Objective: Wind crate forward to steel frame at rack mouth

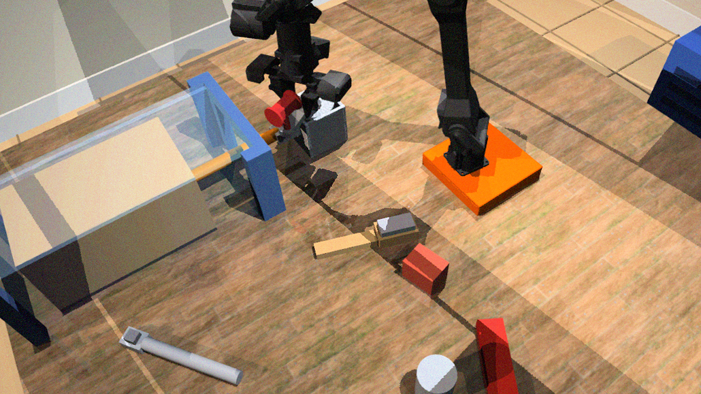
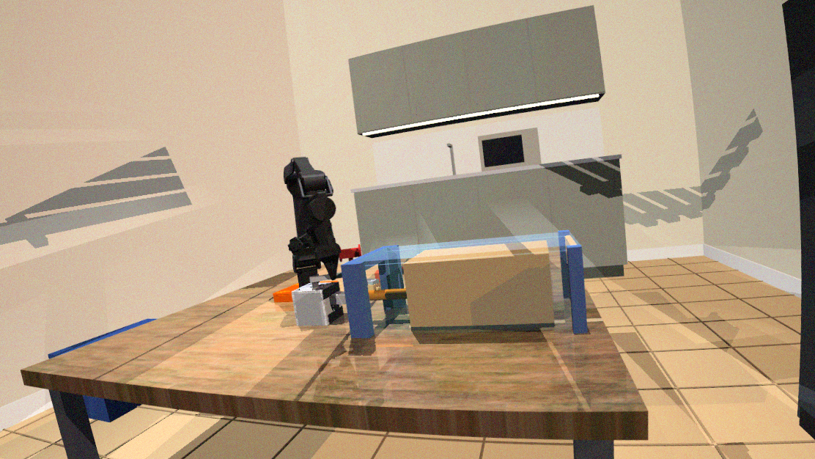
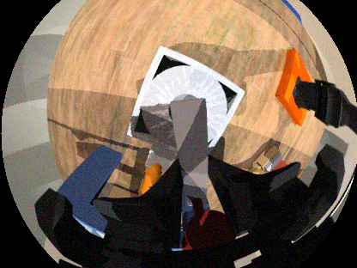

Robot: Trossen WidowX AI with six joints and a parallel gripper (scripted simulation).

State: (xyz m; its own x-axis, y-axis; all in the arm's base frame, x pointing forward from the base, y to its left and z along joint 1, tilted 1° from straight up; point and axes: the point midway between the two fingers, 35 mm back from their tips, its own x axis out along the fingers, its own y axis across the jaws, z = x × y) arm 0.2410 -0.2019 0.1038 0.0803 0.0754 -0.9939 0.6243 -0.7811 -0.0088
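The red knob lies 5 cm above my gripper tip, 4 cm ahead of it and 3 cm to the left of it. Also, from my gripper tip: winch handle: 2 cm above, 1 cm to the left, 1 cm ahead; then wooden brush: 25 cm to the left, 8 cm below, 1 cm behind; then grey winch: 7 cm below, 5 cm behind, 4 cm to the right.
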